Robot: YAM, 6 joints.
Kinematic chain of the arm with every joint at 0, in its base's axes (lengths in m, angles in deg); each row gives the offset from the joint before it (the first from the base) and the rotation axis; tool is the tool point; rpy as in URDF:
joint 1: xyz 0 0 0.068 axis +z
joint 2: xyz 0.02 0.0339 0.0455 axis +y
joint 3: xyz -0.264 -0.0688 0 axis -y
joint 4: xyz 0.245 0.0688 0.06 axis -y
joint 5: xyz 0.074 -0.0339 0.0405 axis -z
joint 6: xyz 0.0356 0 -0.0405 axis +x
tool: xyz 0 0 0 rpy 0 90 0
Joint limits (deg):
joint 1: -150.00..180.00
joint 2: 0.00..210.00
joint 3: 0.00..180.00
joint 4: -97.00..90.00
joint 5: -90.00..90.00
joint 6: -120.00..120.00
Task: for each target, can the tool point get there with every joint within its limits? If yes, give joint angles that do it. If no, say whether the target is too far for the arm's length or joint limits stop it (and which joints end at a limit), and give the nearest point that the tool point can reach.
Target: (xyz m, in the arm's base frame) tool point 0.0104 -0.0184 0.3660
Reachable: yes | joints -111.97 16.74 57.95 -57.77 -27.58 -96.86
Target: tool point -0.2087 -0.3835 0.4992
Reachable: yes | joints 60.73 26.09 151.78 -20.91 8.78 30.26
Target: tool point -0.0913 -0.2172 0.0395
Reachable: yes | joints -121.04 126.49 49.86 -56.98 -71.55 -82.96
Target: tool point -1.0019 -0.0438 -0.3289
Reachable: no: too far | nearest point -0.5905 -0.0032 -0.1435 | short by 0.453 m
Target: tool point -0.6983 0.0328 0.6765
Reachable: no: too far | nearest point -0.5012 0.0235 0.5129 | short by 0.256 m
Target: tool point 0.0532 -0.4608 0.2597
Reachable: yes | joints -87.33 122.39 108.41 -43.05 -62.74 26.40
